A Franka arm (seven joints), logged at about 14 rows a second.
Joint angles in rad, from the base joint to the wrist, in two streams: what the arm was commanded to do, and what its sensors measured. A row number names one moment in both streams.
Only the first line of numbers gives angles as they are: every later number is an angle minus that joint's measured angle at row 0.
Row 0, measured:
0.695, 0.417, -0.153, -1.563, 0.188, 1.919, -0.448
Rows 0 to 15, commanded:
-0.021, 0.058, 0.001, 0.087, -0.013, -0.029, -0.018
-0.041, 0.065, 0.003, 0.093, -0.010, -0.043, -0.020
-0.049, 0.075, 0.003, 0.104, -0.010, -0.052, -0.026
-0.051, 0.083, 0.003, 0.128, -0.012, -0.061, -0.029
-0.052, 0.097, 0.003, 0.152, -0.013, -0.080, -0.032
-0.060, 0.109, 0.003, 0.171, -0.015, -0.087, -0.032
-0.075, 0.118, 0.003, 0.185, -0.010, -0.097, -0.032
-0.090, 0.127, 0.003, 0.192, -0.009, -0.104, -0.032
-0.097, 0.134, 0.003, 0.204, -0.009, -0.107, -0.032
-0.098, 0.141, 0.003, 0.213, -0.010, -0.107, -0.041
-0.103, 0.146, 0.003, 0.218, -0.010, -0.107, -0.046
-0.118, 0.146, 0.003, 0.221, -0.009, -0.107, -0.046
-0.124, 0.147, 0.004, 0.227, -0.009, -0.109, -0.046
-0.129, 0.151, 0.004, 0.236, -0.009, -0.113, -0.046
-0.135, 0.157, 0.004, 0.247, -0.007, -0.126, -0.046
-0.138, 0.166, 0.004, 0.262, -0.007, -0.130, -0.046
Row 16, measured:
-0.122, 0.128, 0.000, 0.192, 0.000, -0.096, -0.024
